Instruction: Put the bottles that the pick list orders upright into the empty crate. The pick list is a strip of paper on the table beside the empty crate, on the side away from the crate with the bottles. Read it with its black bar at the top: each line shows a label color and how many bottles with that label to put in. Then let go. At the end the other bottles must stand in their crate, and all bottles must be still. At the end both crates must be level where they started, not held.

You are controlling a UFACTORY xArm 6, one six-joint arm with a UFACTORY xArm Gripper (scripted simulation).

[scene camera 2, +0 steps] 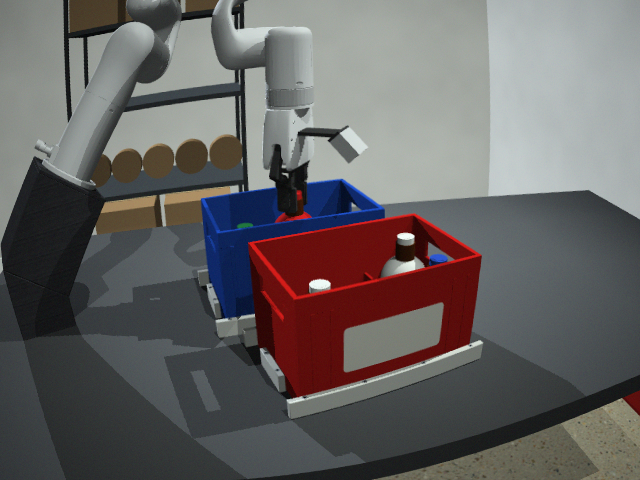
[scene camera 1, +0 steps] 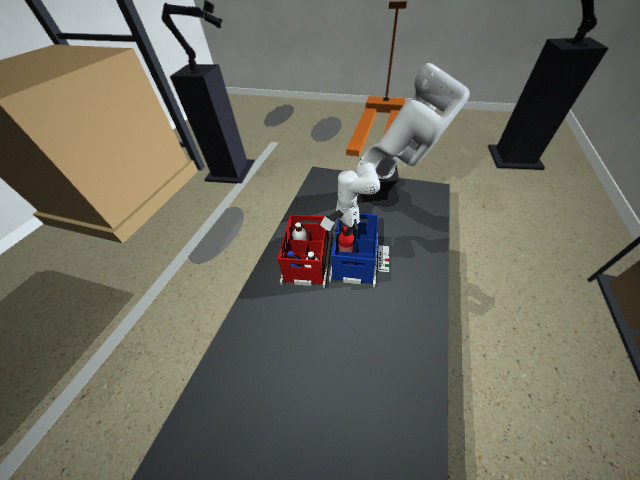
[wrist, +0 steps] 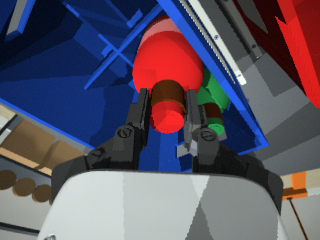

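You'd find a white rail (scene camera 2: 321, 401) here, and a white-capped bottle (scene camera 2: 404, 260). I can see a red-capped bottle (wrist: 166, 64) and a green-capped bottle (wrist: 211, 95) too, plus a red crate (scene camera 1: 316, 235). A blue crate (scene camera 2: 228, 262) (scene camera 1: 360, 264) (wrist: 57, 57) is visible as well. And my gripper is at (scene camera 2: 292, 208) and also at (wrist: 167, 101).
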